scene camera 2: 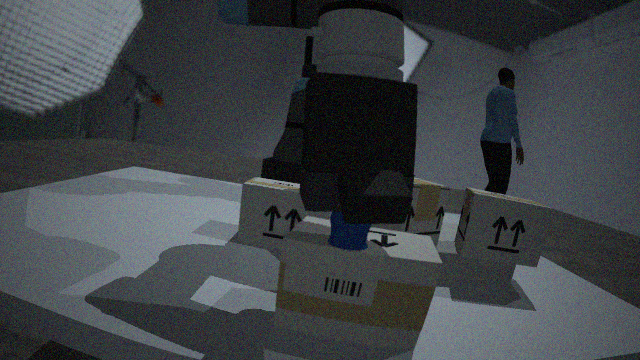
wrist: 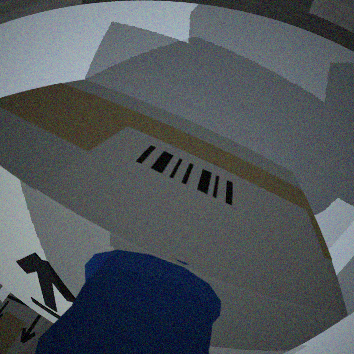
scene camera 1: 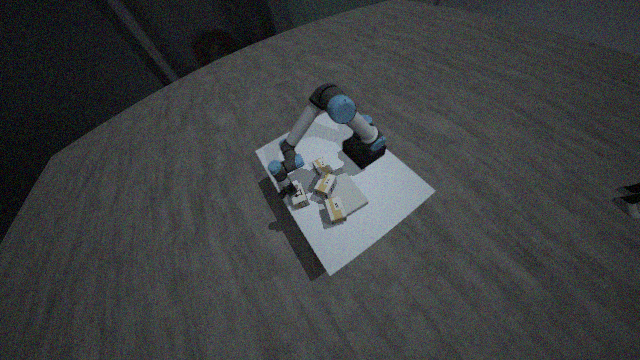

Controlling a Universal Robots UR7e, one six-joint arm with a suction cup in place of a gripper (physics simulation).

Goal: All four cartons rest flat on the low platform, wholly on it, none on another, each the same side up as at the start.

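Seen in the pictures: hand at its tool point: [scene camera 2: 347, 256] [wrist: 153, 265]; arm's base at its link origin: [scene camera 1: 359, 142].
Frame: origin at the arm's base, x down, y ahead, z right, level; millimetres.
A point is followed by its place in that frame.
The suction gripper [scene camera 1: 288, 192] {z -101, x 25, y 623 mm} [scene camera 2: 349, 244] [wrist: 150, 257] has its blue cup against the upper face of the nearest carton [scene camera 1: 300, 198] {z -166, x 12, y 595 mm} [scene camera 2: 350, 287] {z -107, x 47, y 644 mm} [wrist: 215, 215] {z -90, x 33, y 641 mm}. It appears shut on that carton, which lies near the table's outer edge, barcode side facing out. Any gap beneath it is unclear. A second carton [scene camera 1: 325, 185] {z -199, x -36, y 417 mm} is at the left edge of the low platform [scene camera 1: 354, 195] {z -321, x 58, y 275 mm}. A third carton [scene camera 1: 335, 209] {z -371, x -36, y 448 mm} [scene camera 2: 500, 225] {z -334, x 4, y 485 mm} is at the platform's front-left corner, seemingly overhanging. A fourth carton [scene camera 1: 321, 164] {z -5, x 12, y 345 mm} [scene camera 2: 267, 210] {z 10, x 48, y 393 mm} stands apart from the platform, nearer the back.
The white table [scene camera 1: 385, 210] {z -505, x 107, y 153 mm} [scene camera 2: 590, 300] {z -551, x 106, y 526 mm} carries the arm's dark base [scene camera 1: 364, 151] {z -91, x 2, y 27 mm} behind the platform. The arm arches over the table's back part. Shadows cross the table around the nearest carton. A person [scene camera 2: 500, 120] stands in the background at the right of scene camera 2.
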